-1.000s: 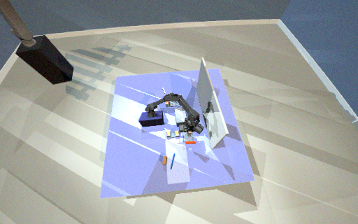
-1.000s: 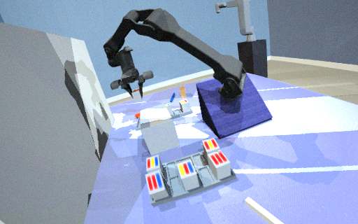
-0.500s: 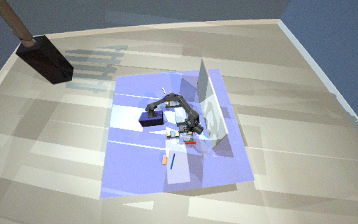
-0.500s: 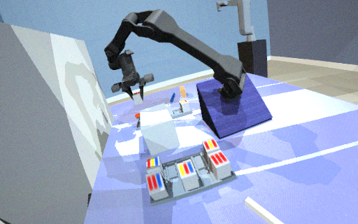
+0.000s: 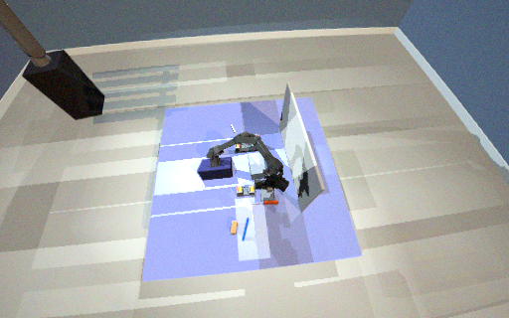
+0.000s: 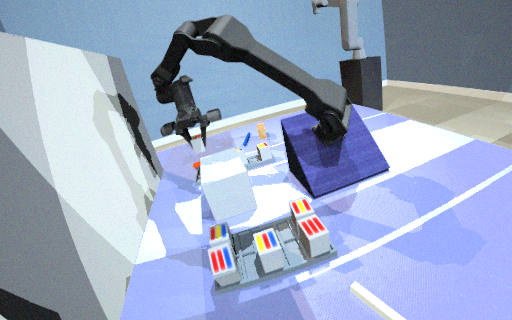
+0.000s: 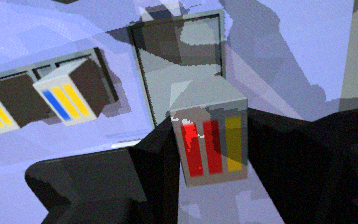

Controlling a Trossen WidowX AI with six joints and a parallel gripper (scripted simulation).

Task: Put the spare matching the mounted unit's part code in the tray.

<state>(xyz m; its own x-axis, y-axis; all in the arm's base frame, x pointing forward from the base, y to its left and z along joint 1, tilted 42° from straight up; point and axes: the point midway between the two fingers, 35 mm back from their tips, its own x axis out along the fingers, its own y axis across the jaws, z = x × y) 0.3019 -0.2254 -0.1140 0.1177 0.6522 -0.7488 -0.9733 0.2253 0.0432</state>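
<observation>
My gripper tip is now 10 mm past the flat grey tray, 10 mm to the right of it and 90 mm above it. From my gripper tip the other things lie so: blue pen: 200 mm behind, 190 mm to the right, 90 mm below; grey spare block: 20 mm above; mounted unit: 30 mm behind, 200 mm to the left, 40 mm below.
</observation>
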